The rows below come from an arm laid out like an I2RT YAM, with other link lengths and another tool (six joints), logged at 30 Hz.
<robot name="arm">
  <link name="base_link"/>
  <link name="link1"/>
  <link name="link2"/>
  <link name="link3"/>
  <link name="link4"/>
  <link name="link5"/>
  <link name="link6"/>
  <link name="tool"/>
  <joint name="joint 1" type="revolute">
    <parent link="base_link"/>
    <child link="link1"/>
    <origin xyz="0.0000 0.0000 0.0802" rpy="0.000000 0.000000 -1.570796"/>
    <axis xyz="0 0 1"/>
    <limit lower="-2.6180" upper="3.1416"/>
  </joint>
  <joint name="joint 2" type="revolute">
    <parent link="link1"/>
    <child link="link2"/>
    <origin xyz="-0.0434 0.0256 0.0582" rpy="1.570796 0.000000 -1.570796"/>
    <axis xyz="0 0 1"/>
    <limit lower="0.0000" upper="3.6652"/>
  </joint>
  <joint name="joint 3" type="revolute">
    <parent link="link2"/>
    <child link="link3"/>
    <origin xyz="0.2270 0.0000 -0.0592" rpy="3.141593 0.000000 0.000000"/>
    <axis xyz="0 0 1"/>
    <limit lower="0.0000" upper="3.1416"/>
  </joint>
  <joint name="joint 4" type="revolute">
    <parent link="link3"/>
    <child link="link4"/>
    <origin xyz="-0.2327 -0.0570 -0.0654" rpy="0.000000 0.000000 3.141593"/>
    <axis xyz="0 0 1"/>
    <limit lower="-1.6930" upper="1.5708"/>
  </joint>
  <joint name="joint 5" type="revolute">
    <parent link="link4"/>
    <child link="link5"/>
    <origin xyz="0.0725 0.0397 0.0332" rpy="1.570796 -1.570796 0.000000"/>
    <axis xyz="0 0 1"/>
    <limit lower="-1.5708" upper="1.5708"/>
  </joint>
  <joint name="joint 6" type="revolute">
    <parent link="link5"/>
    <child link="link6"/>
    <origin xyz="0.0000 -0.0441 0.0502" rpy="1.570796 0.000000 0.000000"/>
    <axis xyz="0 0 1"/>
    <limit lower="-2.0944" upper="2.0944"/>
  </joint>
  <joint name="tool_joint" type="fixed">
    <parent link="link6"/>
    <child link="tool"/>
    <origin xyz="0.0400 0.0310 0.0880" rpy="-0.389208 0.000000 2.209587"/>
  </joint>
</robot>
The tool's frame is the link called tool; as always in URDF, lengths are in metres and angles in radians.
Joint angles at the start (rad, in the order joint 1, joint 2, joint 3, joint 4, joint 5, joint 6): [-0.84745 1.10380 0.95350 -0.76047 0.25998 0.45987]
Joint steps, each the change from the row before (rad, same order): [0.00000 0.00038 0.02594 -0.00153 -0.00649 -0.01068]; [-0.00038 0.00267 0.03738 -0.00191 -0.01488 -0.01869]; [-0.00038 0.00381 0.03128 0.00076 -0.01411 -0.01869]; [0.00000 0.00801 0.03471 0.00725 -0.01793 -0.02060]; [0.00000 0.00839 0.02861 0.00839 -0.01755 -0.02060]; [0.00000 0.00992 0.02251 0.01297 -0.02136 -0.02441]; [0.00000 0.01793 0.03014 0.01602 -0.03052 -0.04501]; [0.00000 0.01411 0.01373 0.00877 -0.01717 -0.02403]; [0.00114 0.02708 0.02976 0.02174 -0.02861 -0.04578]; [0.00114 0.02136 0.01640 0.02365 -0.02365 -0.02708]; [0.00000 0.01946 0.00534 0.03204 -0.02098 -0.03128]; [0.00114 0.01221 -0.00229 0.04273 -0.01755 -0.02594]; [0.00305 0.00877 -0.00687 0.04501 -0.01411 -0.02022]
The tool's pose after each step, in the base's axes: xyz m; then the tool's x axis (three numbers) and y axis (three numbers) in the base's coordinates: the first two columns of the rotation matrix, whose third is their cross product. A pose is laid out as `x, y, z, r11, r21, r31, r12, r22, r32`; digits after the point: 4 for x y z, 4 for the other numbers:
0.1308, -0.2064, 0.1826, 0.4974, 0.7320, -0.4655, 0.6948, -0.0149, 0.7190
0.1356, -0.2104, 0.1936, 0.4892, 0.7334, -0.4721, 0.6814, 0.0165, 0.7317
0.1399, -0.2141, 0.2029, 0.4795, 0.7352, -0.4790, 0.6699, 0.0458, 0.7410
0.1458, -0.2187, 0.2131, 0.4688, 0.7370, -0.4868, 0.6542, 0.0806, 0.7520
0.1511, -0.2228, 0.2214, 0.4563, 0.7396, -0.4947, 0.6405, 0.1129, 0.7596
0.1569, -0.2269, 0.2280, 0.4384, 0.7450, -0.5027, 0.6273, 0.1468, 0.7648
0.1647, -0.2328, 0.2359, 0.4014, 0.7544, -0.5194, 0.6150, 0.1982, 0.7632
0.1691, -0.2360, 0.2382, 0.3789, 0.7610, -0.5267, 0.6104, 0.2223, 0.7603
0.1783, -0.2430, 0.2445, 0.3392, 0.7658, -0.5464, 0.5973, 0.2734, 0.7540
0.1861, -0.2484, 0.2476, 0.3145, 0.7685, -0.5572, 0.5821, 0.3075, 0.7527
0.1933, -0.2542, 0.2485, 0.2881, 0.7678, -0.5723, 0.5694, 0.3431, 0.7470
0.2005, -0.2597, 0.2502, 0.2706, 0.7604, -0.5905, 0.5508, 0.3807, 0.7427
0.2075, -0.2643, 0.2517, 0.2585, 0.7508, -0.6078, 0.5311, 0.4152, 0.7386

